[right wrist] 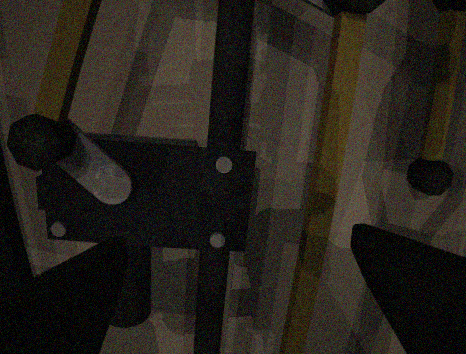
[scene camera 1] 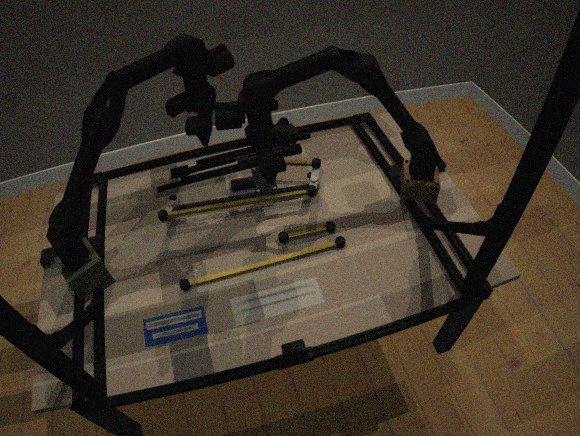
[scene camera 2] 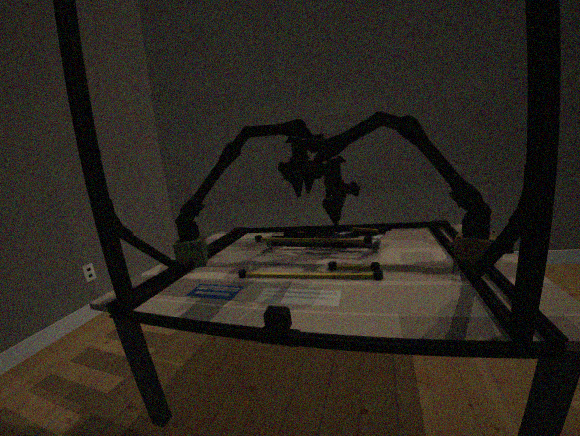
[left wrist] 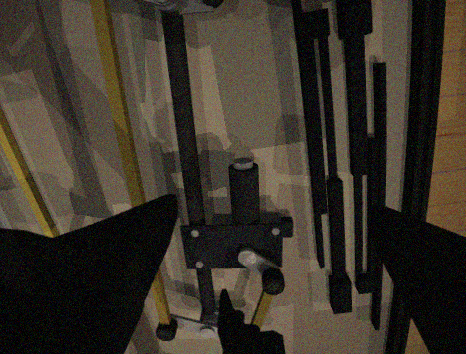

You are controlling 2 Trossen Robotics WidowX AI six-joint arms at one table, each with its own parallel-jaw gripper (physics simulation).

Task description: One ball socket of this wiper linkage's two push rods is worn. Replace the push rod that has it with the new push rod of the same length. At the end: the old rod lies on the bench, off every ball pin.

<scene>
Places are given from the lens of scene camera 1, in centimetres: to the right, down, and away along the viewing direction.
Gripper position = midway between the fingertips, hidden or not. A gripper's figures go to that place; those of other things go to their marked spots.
my left gripper [scene camera 1: 207, 135]: -22, -22, 104
my right gripper [scene camera 1: 268, 172]: -6, -12, 107
</scene>
